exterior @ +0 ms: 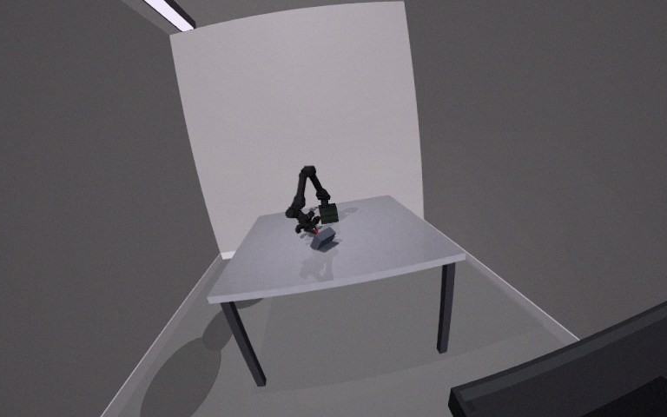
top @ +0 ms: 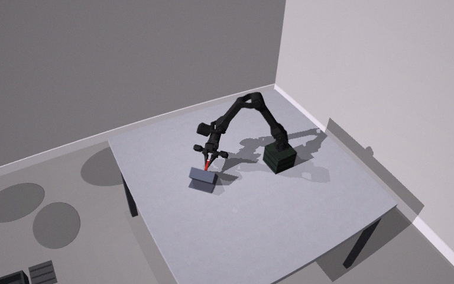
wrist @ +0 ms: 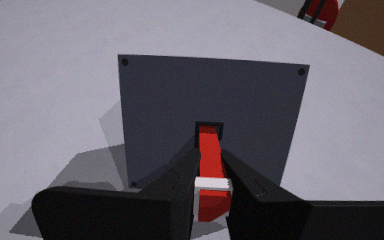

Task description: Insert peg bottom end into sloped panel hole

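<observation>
Now: gripper tip 30 mm short of the panel, 40 mm to the right of it and 30 mm above it. From my gripper tip the other things lie so: peg 10 mm behind, 10 mm to the right, 10 mm above.
</observation>
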